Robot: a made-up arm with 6 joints.
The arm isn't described. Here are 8 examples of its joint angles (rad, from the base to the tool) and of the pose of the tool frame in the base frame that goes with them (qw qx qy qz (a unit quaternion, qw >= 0); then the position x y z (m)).
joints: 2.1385 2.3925 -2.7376 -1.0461 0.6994 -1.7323
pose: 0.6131 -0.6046 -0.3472 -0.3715 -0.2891 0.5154 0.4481
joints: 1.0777 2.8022 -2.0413 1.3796 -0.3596 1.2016
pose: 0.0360 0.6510 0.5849 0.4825 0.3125 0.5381 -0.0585
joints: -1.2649 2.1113 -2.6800 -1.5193 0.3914 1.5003
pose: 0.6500 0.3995 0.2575 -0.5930 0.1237 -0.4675 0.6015
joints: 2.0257 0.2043 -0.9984 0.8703 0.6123 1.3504
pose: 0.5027 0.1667 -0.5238 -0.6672 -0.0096 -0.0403 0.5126
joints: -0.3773 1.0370 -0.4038 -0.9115 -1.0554 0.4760
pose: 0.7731 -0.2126 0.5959 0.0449 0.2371 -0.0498 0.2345
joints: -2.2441 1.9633 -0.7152 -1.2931 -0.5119 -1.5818
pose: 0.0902 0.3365 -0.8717 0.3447 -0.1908 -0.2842 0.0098
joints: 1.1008 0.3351 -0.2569 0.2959 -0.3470 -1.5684
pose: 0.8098 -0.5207 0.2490 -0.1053 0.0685 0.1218 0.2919
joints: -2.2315 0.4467 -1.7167 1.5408 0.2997 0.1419
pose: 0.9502 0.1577 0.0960 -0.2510 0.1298 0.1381 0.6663
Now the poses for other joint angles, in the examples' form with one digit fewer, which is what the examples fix.
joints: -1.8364 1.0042 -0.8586 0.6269 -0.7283 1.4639
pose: 0.863 0.390 -0.317 -0.043 -0.093 -0.255 0.412
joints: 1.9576 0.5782 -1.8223 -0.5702 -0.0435 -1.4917
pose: 0.994 -0.087 -0.054 -0.050 0.058 -0.146 0.699
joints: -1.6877 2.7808 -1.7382 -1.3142 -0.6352 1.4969
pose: 0.462 0.655 0.597 -0.038 -0.030 -0.545 -0.127
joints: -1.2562 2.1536 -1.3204 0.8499 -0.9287 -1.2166
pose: 0.210 0.423 0.574 -0.669 0.125 -0.501 0.113
